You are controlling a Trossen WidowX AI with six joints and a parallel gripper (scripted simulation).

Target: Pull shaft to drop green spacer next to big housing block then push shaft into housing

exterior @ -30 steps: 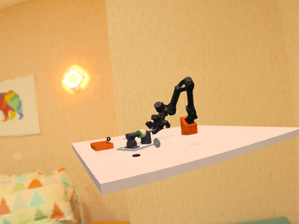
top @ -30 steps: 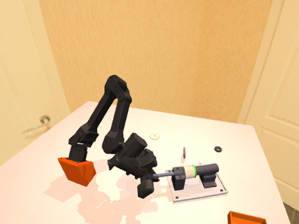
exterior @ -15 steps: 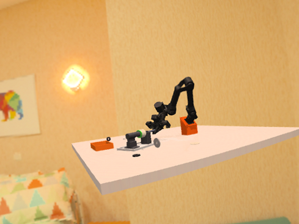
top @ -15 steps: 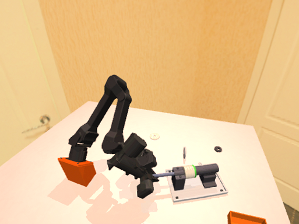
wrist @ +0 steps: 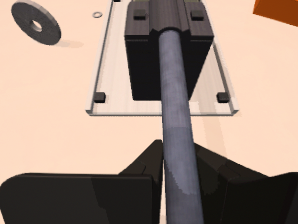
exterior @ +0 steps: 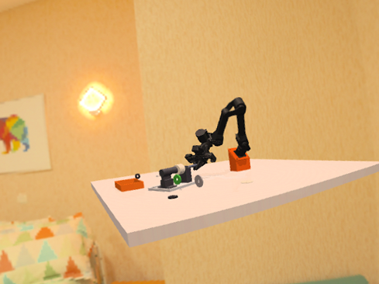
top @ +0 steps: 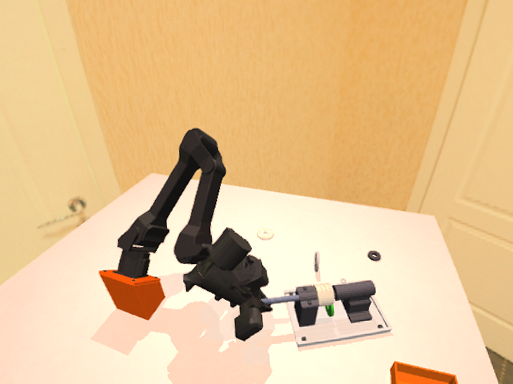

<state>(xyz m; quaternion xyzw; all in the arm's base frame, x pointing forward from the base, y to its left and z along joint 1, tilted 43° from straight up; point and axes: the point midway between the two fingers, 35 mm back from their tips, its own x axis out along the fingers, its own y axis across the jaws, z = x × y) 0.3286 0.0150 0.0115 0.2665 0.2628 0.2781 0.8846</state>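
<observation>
The grey shaft lies 40 mm ahead of my gripper tip, 20 mm to the left of it and 20 mm above it. Round my gripper tip: grey washer (100 mm ahead, 200 mm to the left, 30 mm below); then orange tray (330 mm ahead, 160 mm to the right, 50 mm below); then green spacer (140 mm ahead, 50 mm to the left, 20 mm below).
</observation>
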